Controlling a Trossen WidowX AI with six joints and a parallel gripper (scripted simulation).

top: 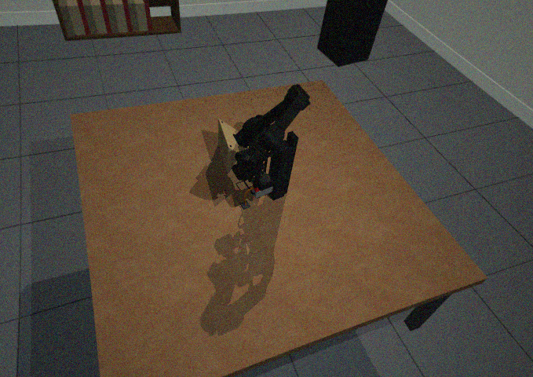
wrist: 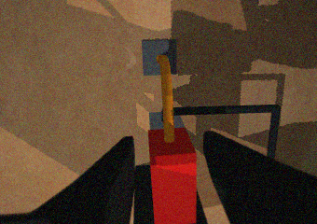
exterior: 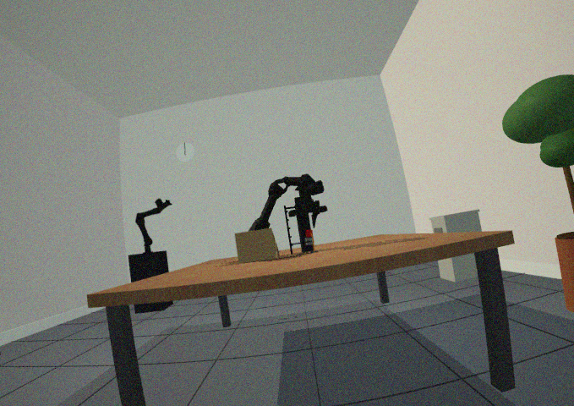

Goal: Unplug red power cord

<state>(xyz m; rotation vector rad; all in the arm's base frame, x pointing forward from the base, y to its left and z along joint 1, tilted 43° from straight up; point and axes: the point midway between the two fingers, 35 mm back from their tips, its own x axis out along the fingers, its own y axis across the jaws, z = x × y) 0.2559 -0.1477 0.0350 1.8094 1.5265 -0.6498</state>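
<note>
My gripper tip is now 5 cm to the right of the red plug, 1 cm past it and 1 cm above it. The rest, counted from my gripper tip: black power strip 13 cm to the left, 1 cm behind, 1 cm above.
</note>
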